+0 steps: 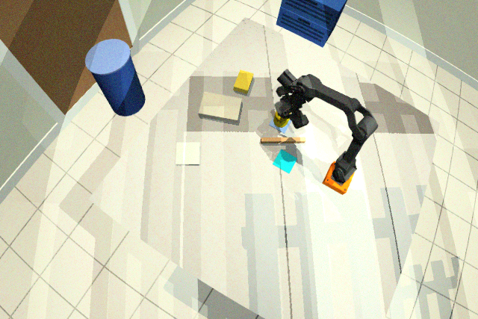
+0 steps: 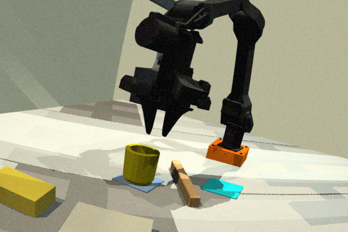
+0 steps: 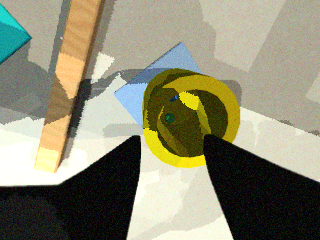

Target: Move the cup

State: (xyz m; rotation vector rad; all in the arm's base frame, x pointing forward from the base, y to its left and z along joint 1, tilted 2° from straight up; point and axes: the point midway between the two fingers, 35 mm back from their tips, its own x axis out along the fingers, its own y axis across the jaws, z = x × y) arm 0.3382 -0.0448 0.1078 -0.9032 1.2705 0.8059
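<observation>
The yellow cup is 7 cm below my gripper tip, 1 cm to the right of it and 1 cm ahead of it. From my gripper tip the other things lie so: cyan pad 13 cm to the left, 12 cm behind, 11 cm below; pale blue pad 11 cm below, 1 cm to the right, 1 cm ahead; wooden bar 10 cm below, 6 cm to the left, 5 cm behind.
</observation>
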